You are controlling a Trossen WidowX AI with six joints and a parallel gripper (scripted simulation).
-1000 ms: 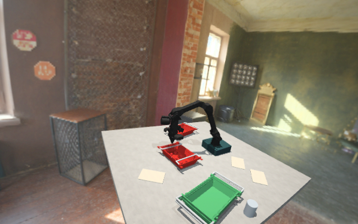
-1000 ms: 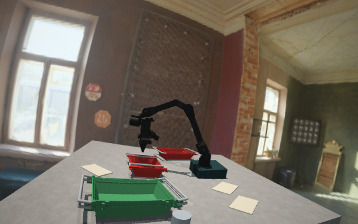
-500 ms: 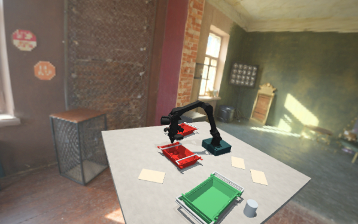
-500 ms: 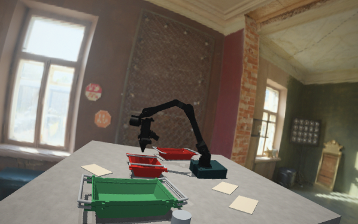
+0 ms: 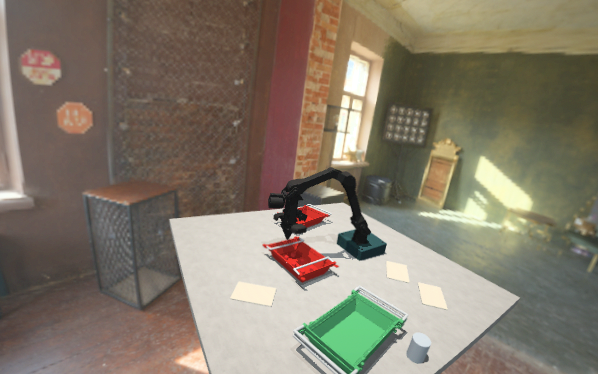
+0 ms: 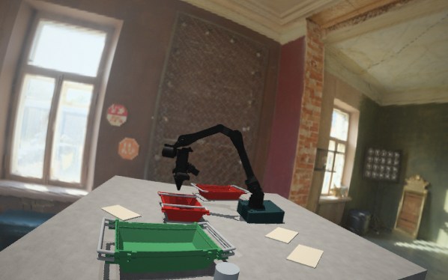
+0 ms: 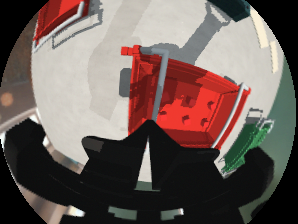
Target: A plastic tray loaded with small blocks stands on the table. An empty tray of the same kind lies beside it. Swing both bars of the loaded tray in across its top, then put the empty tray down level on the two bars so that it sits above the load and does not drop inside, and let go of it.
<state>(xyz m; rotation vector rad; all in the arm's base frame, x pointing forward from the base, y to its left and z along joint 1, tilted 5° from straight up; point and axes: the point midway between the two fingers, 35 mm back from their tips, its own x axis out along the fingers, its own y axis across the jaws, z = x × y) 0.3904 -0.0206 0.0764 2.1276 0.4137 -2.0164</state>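
Now: gripper tip 21 cm past the red tray, 36 cm to the left of it and 4 cm above it.
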